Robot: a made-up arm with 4 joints.
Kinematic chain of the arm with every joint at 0, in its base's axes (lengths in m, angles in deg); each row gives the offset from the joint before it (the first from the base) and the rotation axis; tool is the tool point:
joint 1: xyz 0 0 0.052 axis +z
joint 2: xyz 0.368 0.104 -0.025 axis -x
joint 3: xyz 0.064 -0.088 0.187 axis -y
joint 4: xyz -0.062 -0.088 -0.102 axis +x
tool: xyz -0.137 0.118 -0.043
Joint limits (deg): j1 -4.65..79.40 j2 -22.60..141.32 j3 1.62..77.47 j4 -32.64..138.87
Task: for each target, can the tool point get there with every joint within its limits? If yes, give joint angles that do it. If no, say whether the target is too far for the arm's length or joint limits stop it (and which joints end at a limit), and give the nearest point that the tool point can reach.
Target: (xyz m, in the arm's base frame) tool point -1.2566 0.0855 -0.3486
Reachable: no: too far | nearest point -0.3559 0.3035 0.0238 | short by 0.999 m
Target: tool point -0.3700 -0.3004 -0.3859
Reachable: no: joint limits stop it (at a limit: joint 1, joint 2, joint 3) | nearest point -0.2504 0.2840 -0.0503 | short by 0.684 m
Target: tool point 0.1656 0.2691 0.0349
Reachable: yes | joints 59.17 -9.36 54.88 75.90
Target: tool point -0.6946 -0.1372 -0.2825
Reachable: no: joint limits stop it (at a limit: joint 1, joint 2, joint 3) | nearest point -0.3314 0.2985 -0.0129 | short by 0.628 m
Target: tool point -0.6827 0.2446 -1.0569
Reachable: no: too far | nearest point -0.2867 0.2903 -0.0425 | short by 1.090 m
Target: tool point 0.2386 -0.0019 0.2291
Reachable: yes | joints 13.31 7.28 8.63 114.20
